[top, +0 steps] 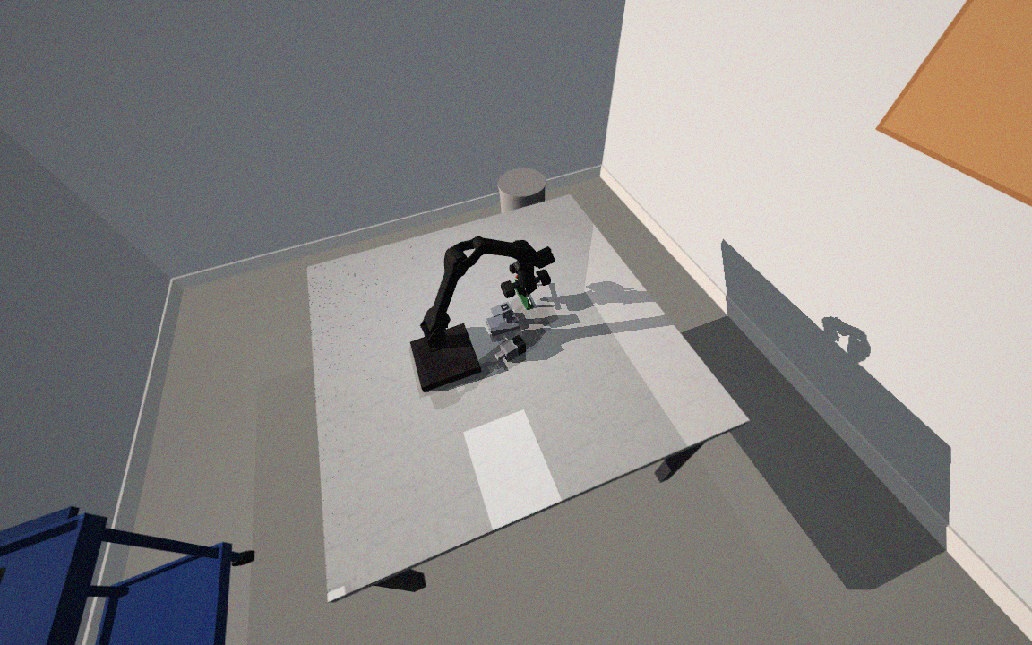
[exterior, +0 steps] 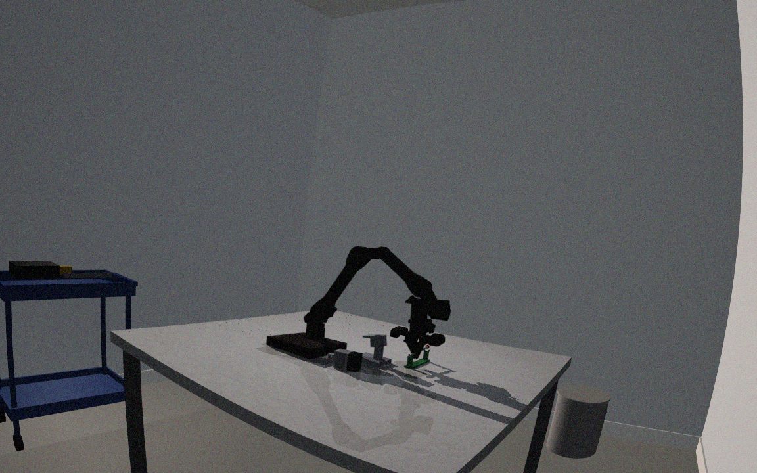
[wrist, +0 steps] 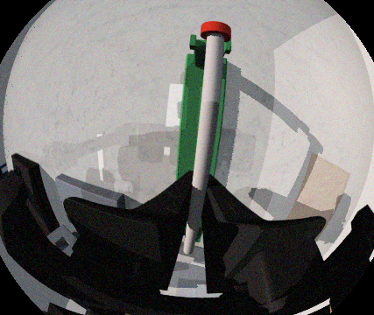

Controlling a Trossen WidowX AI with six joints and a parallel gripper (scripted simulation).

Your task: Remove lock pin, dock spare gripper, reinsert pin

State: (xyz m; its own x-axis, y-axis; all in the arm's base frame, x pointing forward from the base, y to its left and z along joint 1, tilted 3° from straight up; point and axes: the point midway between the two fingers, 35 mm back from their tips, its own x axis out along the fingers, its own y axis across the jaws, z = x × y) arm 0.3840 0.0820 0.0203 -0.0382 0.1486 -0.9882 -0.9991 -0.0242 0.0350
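My gripper tip is now 2 cm to the right of the green rack. Round my gripper tip: mount 12 cm behind, 8 cm to the right, 3 cm above; then spare gripper 22 cm to the right, 15 cm behind.
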